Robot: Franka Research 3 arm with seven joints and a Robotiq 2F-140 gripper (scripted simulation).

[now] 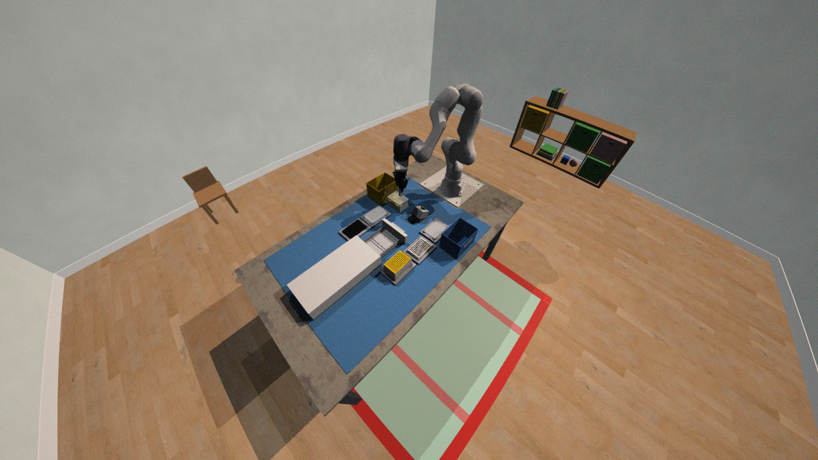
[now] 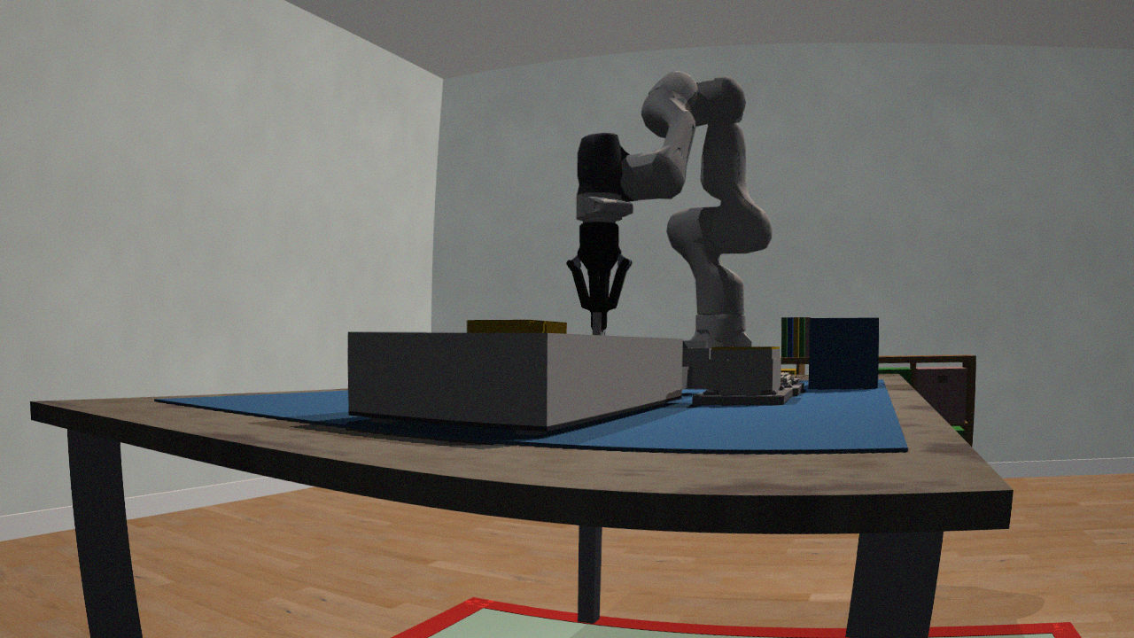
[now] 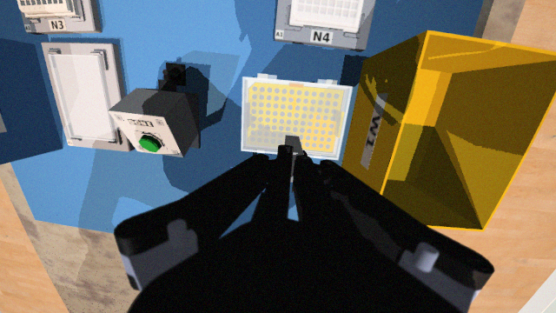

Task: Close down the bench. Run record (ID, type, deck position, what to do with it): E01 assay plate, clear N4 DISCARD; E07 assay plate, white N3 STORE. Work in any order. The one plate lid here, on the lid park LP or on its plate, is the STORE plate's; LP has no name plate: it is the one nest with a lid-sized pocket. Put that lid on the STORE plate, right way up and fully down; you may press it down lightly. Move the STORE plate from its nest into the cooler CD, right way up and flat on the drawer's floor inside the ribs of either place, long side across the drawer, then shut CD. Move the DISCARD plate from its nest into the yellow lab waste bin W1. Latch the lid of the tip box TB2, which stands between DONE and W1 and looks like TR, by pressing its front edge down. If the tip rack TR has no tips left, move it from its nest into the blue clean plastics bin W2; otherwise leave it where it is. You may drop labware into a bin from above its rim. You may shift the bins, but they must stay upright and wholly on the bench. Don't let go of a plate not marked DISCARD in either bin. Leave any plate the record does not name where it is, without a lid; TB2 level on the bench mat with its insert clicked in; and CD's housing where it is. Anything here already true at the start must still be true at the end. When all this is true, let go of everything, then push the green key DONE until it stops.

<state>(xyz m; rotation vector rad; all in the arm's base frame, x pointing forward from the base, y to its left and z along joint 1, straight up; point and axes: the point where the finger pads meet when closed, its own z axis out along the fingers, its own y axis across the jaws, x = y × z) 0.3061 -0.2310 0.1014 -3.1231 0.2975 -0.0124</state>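
My hand is 30 mm short of the TB2 lid, 10 mm to the left of it and 50 mm above it. The rest, counted from my hand: yellow bin W1 (160 mm to the right, 70 mm below); then tip box TB2 (30 mm ahead, 10 mm to the right, 60 mm below); then yellow insert (30 mm ahead, 10 mm to the right, 50 mm below).
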